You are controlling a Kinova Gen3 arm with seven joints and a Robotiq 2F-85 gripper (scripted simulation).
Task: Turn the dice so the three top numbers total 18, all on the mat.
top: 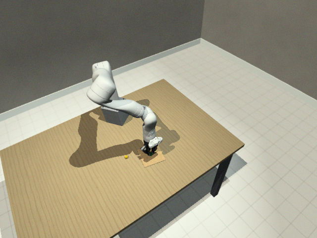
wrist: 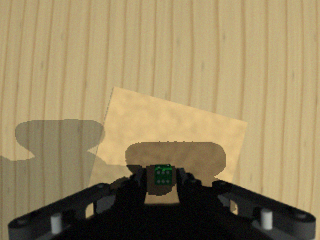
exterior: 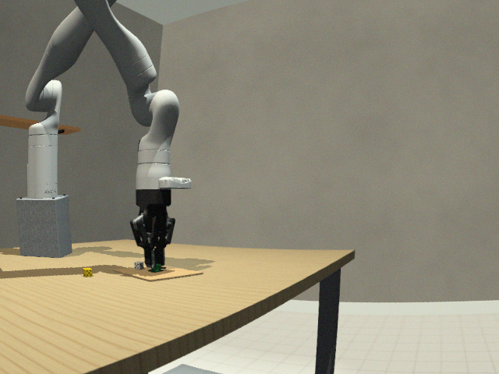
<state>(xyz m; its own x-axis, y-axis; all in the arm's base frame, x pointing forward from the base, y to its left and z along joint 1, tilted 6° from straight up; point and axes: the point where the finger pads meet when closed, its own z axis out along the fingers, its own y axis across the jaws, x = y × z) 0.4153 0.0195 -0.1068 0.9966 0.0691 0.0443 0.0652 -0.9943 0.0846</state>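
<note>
The green die lies 2 cm below my hand. The rest, counted from my hand: yellow die 14 cm to the right, 7 cm behind, 2 cm below; then white die 4 cm behind, 2 cm below; then tan mat 3 cm below.
</note>
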